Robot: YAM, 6 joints.
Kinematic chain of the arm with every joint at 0, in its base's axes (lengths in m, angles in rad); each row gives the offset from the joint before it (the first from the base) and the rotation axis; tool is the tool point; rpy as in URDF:
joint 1: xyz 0 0 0.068 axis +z
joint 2: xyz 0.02 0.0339 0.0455 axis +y
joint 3: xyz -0.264 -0.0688 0 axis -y
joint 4: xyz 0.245 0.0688 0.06 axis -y
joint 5: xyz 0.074 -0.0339 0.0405 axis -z
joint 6: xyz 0.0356 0 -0.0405 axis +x
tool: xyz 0 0 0 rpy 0 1.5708 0
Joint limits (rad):
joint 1: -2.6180..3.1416
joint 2: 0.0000..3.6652
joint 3: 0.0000..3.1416
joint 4: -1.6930..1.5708
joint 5: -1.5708..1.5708
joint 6: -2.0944..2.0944
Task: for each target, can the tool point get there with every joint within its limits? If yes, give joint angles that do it. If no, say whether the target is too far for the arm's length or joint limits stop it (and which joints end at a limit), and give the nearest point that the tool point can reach.
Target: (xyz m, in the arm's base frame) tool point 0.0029 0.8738 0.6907
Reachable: no: too far | nearest point 0.0018 0.5385 0.4640 | short by 0.405 m
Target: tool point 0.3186 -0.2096 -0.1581
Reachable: yes | joints -0.5658 3.1192 2.0176 -1.1297 0.1719 -0.5697
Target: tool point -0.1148 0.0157 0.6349
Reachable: yes | joints 0.0939 0.8825 2.3552 -0.7071 -0.8340 -1.0811
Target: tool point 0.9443 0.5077 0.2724
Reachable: no: too far | nearest point 0.5627 0.3025 0.2070 | short by 0.438 m
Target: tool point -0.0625 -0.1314 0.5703
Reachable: yes | joints 0.9551 0.7493 2.3360 -1.2487 0.7755 -0.1388
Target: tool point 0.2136 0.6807 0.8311
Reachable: no: too far | nearest point 0.1362 0.4340 0.5636 | short by 0.372 m
